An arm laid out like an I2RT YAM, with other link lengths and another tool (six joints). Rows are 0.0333 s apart.
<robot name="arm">
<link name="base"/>
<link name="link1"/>
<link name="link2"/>
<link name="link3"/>
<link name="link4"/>
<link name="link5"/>
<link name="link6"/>
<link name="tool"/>
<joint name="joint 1" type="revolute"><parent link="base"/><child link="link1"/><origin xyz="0.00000 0.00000 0.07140"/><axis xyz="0 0 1"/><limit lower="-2.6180" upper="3.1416"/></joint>
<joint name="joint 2" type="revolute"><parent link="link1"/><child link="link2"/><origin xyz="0.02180 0.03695 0.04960"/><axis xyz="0 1 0"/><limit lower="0.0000" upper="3.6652"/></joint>
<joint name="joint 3" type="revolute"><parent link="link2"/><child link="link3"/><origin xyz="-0.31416 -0.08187 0.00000"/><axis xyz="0 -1 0"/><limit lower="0.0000" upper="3.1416"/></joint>
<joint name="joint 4" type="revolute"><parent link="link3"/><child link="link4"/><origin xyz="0.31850 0.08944 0.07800"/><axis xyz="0 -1 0"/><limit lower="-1.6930" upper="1.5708"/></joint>
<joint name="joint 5" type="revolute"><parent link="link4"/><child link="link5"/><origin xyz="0.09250 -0.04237 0.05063"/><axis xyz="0 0 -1"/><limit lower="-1.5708" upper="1.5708"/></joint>
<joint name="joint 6" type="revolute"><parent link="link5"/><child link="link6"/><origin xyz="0.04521 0.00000 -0.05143"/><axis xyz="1 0 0"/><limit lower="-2.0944" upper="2.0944"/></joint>
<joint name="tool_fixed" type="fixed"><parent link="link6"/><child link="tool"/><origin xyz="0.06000 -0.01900 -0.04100" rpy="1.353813 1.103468 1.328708"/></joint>
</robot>
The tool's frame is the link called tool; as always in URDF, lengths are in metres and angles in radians.
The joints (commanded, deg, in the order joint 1, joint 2, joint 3, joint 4, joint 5, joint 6), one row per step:
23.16, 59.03, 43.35, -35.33, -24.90, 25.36
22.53, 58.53, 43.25, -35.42, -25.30, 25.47
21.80, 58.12, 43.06, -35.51, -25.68, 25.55
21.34, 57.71, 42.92, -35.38, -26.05, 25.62
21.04, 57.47, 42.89, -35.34, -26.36, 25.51
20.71, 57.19, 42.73, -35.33, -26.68, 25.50
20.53, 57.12, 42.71, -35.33, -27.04, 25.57
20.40, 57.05, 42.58, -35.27, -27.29, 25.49
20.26, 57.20, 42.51, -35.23, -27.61, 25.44
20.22, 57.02, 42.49, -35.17, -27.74, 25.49
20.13, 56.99, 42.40, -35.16, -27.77, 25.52
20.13, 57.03, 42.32, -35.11, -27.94, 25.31
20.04, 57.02, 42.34, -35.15, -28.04, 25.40
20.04, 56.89, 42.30, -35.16, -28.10, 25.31
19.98, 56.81, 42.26, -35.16, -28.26, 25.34
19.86, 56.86, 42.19, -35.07, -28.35, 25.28
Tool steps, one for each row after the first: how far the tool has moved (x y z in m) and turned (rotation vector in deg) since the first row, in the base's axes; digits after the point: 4 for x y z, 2 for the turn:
-0.0001, -0.0024, 0.0016, 0.45, -0.10, -0.45
-0.0001, -0.0054, 0.0021, 0.80, -0.06, -1.00
0.0000, -0.0069, 0.0033, 1.24, -0.28, -1.27
0.0002, -0.0079, 0.0043, 1.51, -0.49, -1.29
-0.0002, -0.0091, 0.0046, 1.78, -0.53, -1.41
-0.0003, -0.0094, 0.0050, 2.08, -0.44, -1.41
-0.0006, -0.0097, 0.0046, 2.23, -0.42, -1.33
-0.0004, -0.0099, 0.0037, 2.37, -0.19, -1.23
-0.0006, -0.0099, 0.0045, 2.56, -0.33, -1.22
-0.0007, -0.0103, 0.0040, 2.58, -0.26, -1.31
-0.0008, -0.0102, 0.0034, 2.60, -0.27, -1.06
-0.0008, -0.0104, 0.0036, 2.70, -0.18, -1.15
-0.0012, -0.0105, 0.0039, 2.74, -0.30, -1.04
-0.0015, -0.0106, 0.0040, 2.88, -0.27, -1.02
-0.0011, -0.0109, 0.0035, 2.91, -0.26, -1.04

